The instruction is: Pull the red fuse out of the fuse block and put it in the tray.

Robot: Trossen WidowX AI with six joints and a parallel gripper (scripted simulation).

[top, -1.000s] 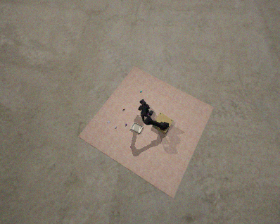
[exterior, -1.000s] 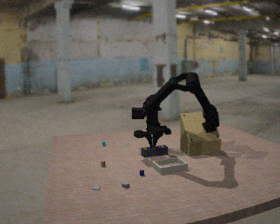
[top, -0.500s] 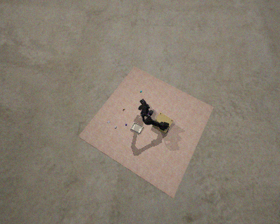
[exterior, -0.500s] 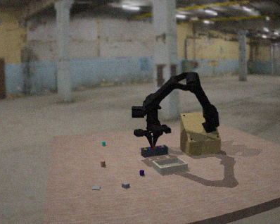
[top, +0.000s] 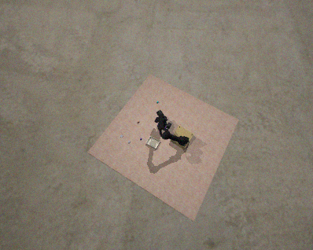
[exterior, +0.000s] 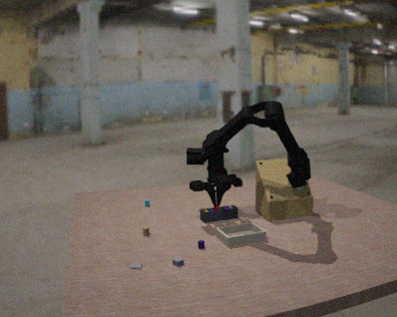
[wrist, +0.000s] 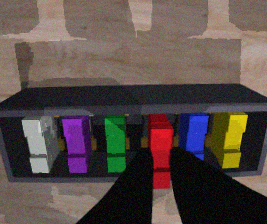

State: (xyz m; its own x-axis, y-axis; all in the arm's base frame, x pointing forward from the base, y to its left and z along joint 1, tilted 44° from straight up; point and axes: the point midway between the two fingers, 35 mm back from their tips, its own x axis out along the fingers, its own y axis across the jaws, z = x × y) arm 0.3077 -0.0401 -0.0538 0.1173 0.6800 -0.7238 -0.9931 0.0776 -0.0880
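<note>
The blue fuse is 2 cm ahead of my gripper tip and 2 cm below it. Also, from my gripper tip: green fuse (2 cm behind, 2 cm below); red fuse (1 cm below); yellow fuse (4 cm ahead, 2 cm below).
</note>
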